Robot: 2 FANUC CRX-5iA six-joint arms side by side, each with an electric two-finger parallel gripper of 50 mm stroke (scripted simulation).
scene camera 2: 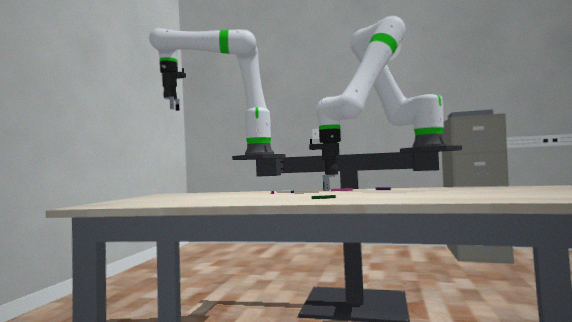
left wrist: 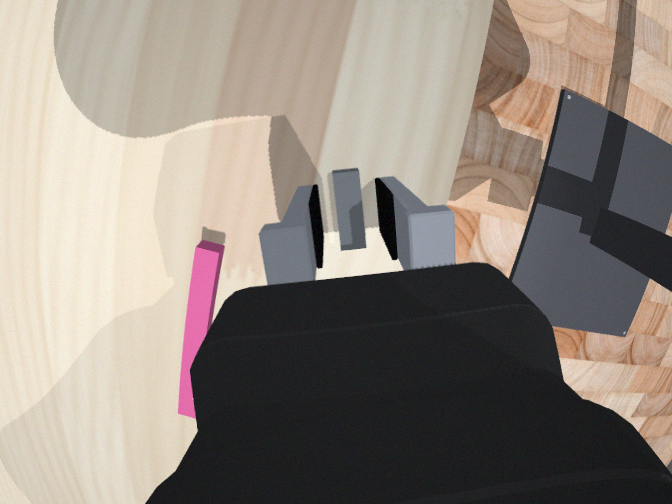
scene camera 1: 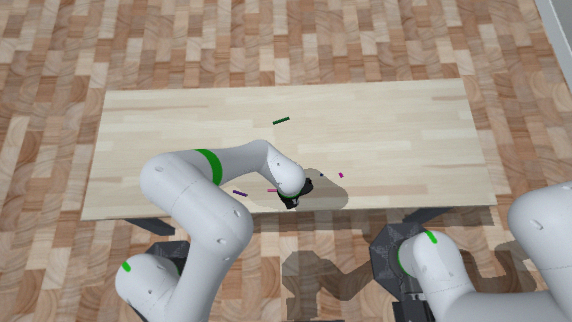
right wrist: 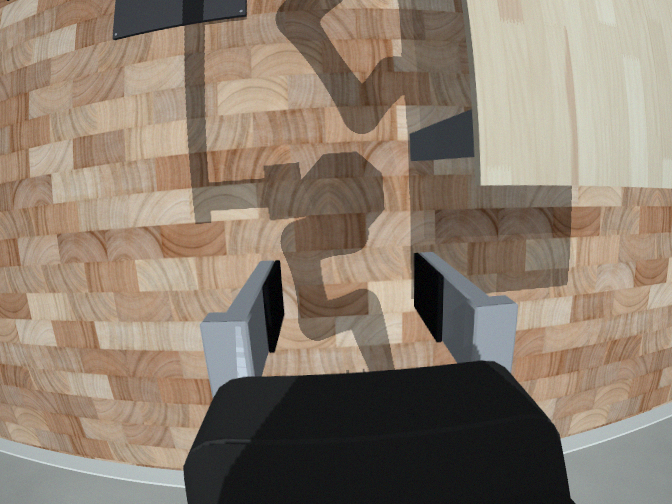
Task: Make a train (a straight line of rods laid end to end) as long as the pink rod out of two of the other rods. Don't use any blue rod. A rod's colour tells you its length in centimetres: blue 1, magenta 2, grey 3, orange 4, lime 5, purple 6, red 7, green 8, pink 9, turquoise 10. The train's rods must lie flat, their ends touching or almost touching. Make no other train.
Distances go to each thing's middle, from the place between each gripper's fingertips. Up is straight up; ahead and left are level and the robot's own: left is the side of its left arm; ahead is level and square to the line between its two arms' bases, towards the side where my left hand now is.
My left gripper is now 2 cm above the grey rod (left wrist: pixel 347 188). From my left hand the other things lie so: pink rod (left wrist: pixel 208 256) (7 cm to the left, 6 cm ahead, 2 cm below).
The grey rod lies 300 mm ahead of my right hand, 850 mm to the left of it and 460 mm below it. The rest, counted from my right hand: pink rod 360 mm ahead, 920 mm to the left, 460 mm below.
